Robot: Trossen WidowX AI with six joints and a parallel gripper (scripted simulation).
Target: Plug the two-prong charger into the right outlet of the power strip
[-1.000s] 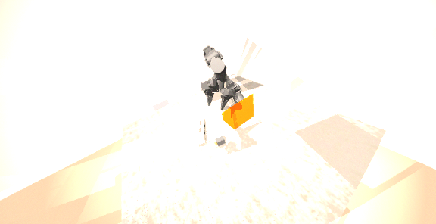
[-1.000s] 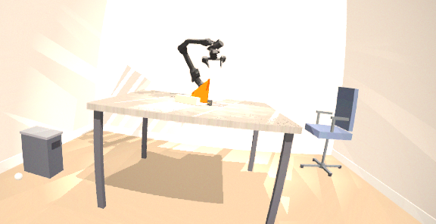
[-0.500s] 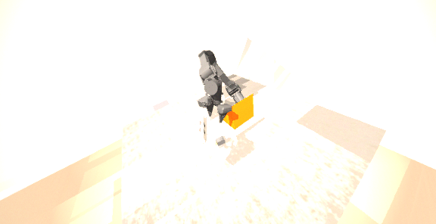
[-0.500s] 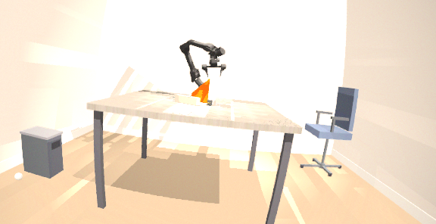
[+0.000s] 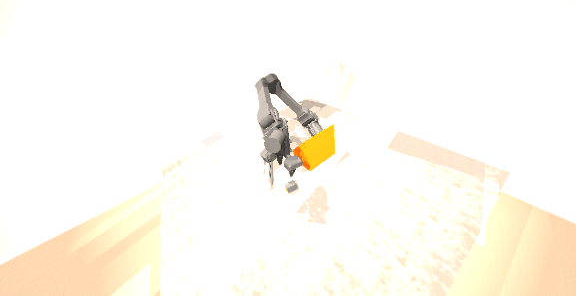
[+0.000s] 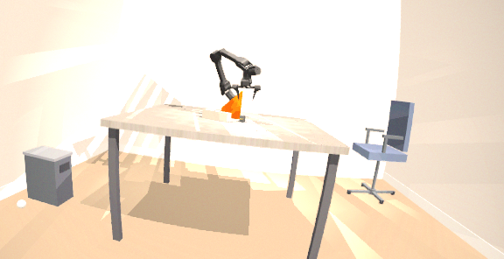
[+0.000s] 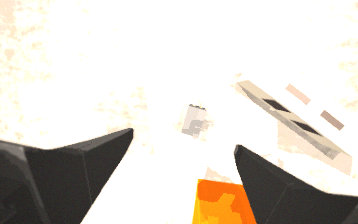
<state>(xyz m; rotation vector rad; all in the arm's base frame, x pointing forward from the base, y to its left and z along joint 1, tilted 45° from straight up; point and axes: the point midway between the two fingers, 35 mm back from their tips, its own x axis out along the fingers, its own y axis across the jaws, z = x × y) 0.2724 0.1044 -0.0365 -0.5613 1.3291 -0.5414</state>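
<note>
Right now the grey charger is 12 cm below my gripper tip, 1 cm to the right of it and 1 cm ahead of it.
</note>
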